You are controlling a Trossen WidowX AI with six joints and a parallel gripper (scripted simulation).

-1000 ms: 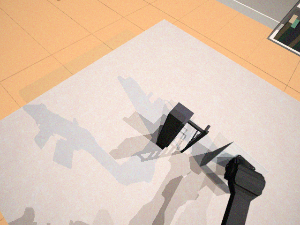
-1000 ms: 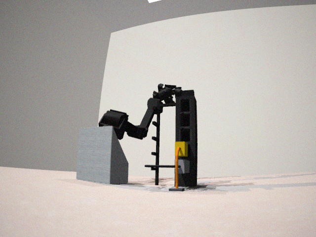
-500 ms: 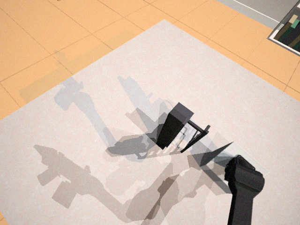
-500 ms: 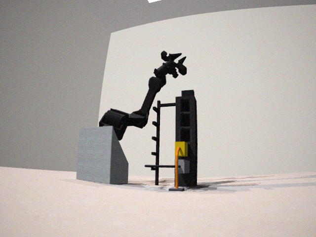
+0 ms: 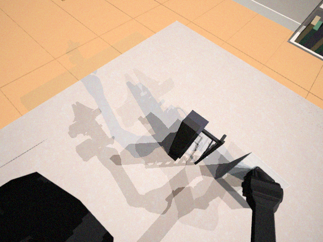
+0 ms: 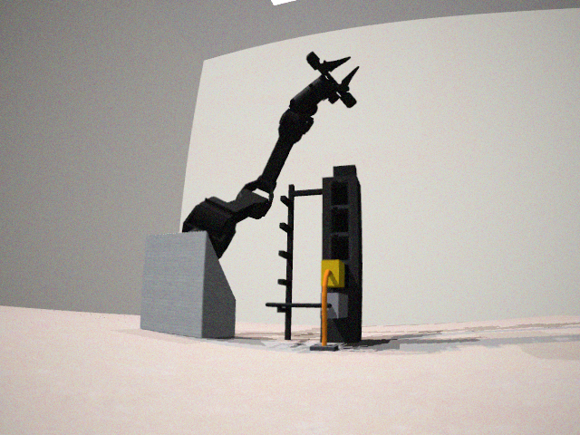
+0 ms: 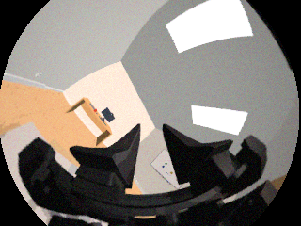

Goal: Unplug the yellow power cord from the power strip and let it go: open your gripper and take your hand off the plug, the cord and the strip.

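Right now the yellow plug is 2 cm ahead of my gripper tip, 29 cm to the right of it and 60 cm below it. Round my gripper tip: thin black ladder-like frame (7 cm behind, 24 cm to the right, 57 cm below).
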